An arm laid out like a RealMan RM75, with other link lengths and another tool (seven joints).
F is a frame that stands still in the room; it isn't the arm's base.
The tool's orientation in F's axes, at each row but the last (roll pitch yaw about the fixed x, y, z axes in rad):
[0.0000, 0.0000, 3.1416]
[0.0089, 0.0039, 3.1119]
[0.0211, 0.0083, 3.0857]
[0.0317, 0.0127, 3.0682]
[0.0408, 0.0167, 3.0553]
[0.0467, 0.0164, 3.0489]
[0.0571, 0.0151, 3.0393]
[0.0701, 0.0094, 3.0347]
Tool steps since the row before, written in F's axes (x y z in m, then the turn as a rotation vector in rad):
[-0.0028, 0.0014, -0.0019, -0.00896, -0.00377, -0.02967]
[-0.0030, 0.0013, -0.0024, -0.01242, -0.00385, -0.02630]
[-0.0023, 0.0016, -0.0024, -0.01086, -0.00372, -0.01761]
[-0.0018, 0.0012, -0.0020, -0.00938, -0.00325, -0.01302]
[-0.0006, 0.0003, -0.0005, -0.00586, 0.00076, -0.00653]
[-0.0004, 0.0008, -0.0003, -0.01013, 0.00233, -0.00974]
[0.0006, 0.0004, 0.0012, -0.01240, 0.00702, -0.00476]
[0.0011, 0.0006, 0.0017, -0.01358, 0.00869, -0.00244]
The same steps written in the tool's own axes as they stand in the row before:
[0.0028, -0.0014, -0.0019, 0.00896, 0.00377, -0.02967]
[0.0030, -0.0012, -0.0024, 0.01240, 0.00398, -0.02629]
[0.0024, -0.0015, -0.0023, 0.01078, 0.00395, -0.01761]
[0.0019, -0.0011, -0.0019, 0.00928, 0.00352, -0.01302]
[0.0006, -0.0003, -0.0005, 0.00601, -0.00051, -0.00641]
[0.0005, -0.0008, -0.0003, 0.01046, -0.00183, -0.00949]
[-0.0006, -0.0004, 0.0012, 0.01312, -0.00597, -0.00423]
[-0.0010, -0.0006, 0.0017, 0.01445, -0.00734, -0.00179]

